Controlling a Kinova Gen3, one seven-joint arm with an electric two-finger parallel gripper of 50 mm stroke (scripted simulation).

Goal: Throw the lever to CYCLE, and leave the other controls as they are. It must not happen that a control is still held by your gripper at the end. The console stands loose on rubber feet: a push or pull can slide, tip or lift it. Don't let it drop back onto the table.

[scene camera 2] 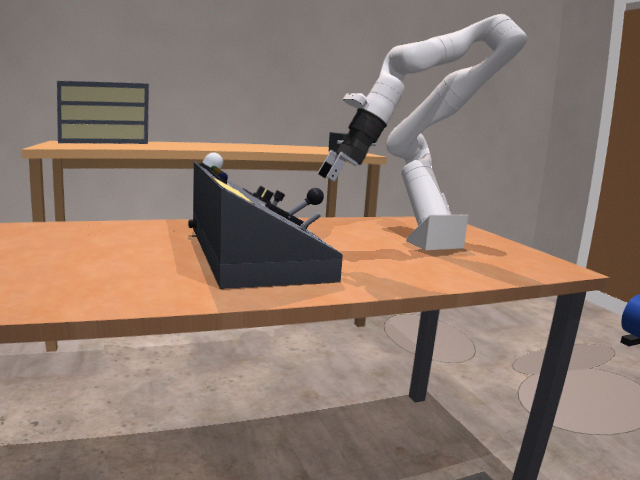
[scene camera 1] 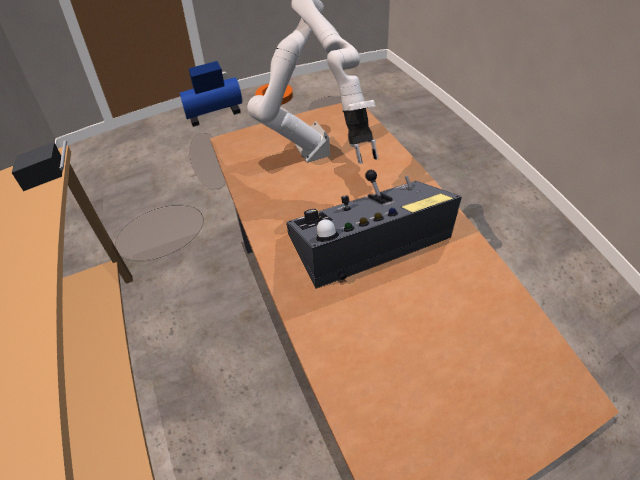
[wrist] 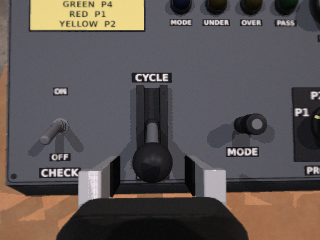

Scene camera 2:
my gripper: 325,177
dark console: 249,244
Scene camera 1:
my gripper: 368,161
dark console: 334,243
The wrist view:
my gripper: 152,169
dark console: 102,77
